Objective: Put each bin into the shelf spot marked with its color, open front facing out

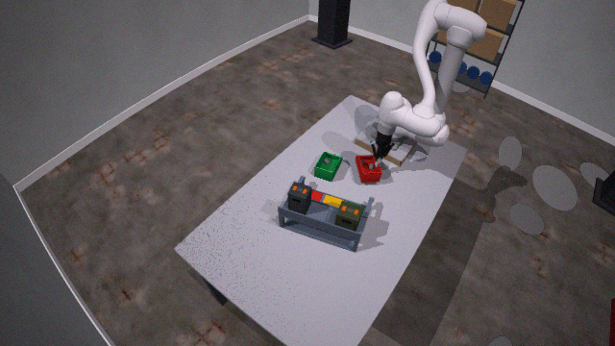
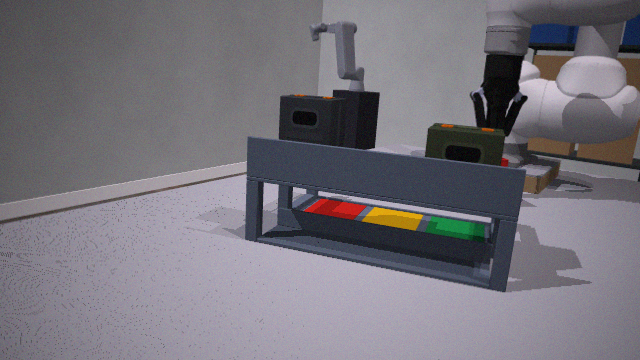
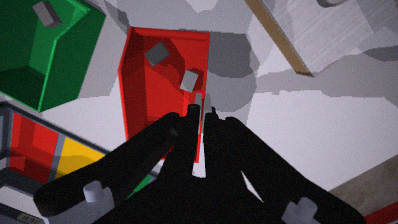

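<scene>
The red bin lies 30 mm ahead of my hand, 30 mm to the right of it and 40 mm below it. Also, from my hand: olive box: 410 mm ahead, 120 mm to the left, 40 mm above; green bin: 150 mm ahead, 210 mm to the right, 70 mm below; dark grey box: 500 mm ahead, 90 mm to the right, 60 mm above.
</scene>
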